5 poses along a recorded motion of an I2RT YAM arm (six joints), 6.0 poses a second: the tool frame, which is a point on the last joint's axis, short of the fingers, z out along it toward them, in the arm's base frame.
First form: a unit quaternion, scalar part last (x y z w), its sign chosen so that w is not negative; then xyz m.
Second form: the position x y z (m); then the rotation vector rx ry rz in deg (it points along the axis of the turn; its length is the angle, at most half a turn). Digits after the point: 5 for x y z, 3 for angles.
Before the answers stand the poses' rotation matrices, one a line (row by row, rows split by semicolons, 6 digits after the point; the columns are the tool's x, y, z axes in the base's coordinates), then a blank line. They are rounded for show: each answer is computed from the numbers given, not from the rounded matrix.
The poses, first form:
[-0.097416 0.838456 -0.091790 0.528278 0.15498 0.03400 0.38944]
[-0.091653 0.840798 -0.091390 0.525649 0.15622 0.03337 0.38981]
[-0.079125 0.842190 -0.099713 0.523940 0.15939 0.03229 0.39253]
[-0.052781 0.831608 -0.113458 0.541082 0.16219 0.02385 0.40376]
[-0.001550 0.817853 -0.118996 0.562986 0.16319 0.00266 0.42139]
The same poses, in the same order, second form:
-0.422866 -0.066377 0.903758; -0.260339 0.964169 -0.050998; -0.867991 -0.256849 -0.424995
-0.430586 -0.058045 0.900681; -0.250201 0.966495 -0.057326; -0.867176 -0.250036 -0.430682
-0.438453 -0.028789 0.898293; -0.237764 0.967593 -0.085041; -0.866734 -0.250868 -0.431089
-0.408889 0.034994 0.911913; -0.210566 0.968683 -0.131587; -0.887959 -0.245823 -0.388715
-0.366088 0.131451 0.921249; -0.136522 0.971675 -0.192897; -0.920511 -0.196388 -0.337773

[0.15498 0.03400 0.38944 -13.334 114.769 -12.564]
[0.15622 0.03337 0.38981 -12.560 115.219 -12.524]
[0.15939 0.03229 0.39253 -10.851 115.494 -13.674]
[0.16219 0.02385 0.40376 -7.185 113.211 -15.446]
[0.16319 0.00266 0.42139 -0.209 110.313 -16.050]

